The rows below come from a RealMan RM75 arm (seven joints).
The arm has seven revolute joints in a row. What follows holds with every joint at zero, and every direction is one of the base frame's.
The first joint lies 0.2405 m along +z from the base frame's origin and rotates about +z.
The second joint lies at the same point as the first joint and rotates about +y.
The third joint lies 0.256 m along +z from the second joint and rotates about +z.
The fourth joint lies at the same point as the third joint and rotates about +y.
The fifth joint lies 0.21 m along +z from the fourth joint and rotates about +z.
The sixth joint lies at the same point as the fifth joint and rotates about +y.
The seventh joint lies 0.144 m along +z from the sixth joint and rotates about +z.
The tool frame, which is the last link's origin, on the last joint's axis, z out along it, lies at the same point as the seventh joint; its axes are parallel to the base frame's.
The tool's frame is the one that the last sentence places.
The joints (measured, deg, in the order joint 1, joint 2, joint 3, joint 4, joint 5, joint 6, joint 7), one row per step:
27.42, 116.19, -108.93, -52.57, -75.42, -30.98, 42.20
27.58, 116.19, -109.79, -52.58, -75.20, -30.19, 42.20
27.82, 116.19, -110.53, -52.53, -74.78, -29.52, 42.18
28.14, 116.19, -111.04, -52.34, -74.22, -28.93, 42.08
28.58, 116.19, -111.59, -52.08, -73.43, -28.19, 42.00
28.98, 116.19, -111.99, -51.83, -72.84, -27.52, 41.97
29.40, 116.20, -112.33, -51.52, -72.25, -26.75, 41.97
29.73, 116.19, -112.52, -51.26, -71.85, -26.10, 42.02
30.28, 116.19, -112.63, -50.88, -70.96, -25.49, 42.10
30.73, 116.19, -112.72, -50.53, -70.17, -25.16, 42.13
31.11, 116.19, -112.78, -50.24, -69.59, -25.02, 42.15
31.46, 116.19, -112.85, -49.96, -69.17, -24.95, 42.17
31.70, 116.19, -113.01, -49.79, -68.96, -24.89, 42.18
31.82, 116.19, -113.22, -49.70, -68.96, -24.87, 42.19
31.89, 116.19, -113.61, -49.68, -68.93, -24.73, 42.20
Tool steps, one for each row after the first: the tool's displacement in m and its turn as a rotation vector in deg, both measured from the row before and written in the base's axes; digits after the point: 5 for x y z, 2 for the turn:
-0.00080, -0.00064, -0.00226, 0.03, -0.36, 0.14
-0.00124, -0.00022, -0.00190, 0.02, -0.16, 0.07
-0.00108, 0.00059, -0.00121, 0.12, -0.04, -0.04
-0.00150, 0.00117, -0.00116, 0.21, 0.07, -0.16
-0.00110, 0.00134, -0.00075, 0.25, 0.01, -0.18
-0.00078, 0.00175, -0.00053, 0.37, -0.01, -0.30
-0.00029, 0.00174, -0.00001, 0.39, -0.04, -0.31
-0.00155, 0.00267, 0.00028, 0.39, 0.37, -0.50
-0.00126, 0.00185, 0.00004, 0.17, 0.36, -0.39
-0.00117, 0.00132, -0.00008, 0.04, 0.27, -0.22
-0.00096, 0.00101, -0.00025, -0.03, 0.16, -0.13
-0.00071, 0.00033, -0.00057, -0.09, 0.00, 0.02
-0.00024, -0.00032, -0.00081, -0.16, -0.15, 0.12
-0.00022, -0.00080, -0.00125, -0.18, -0.20, 0.15

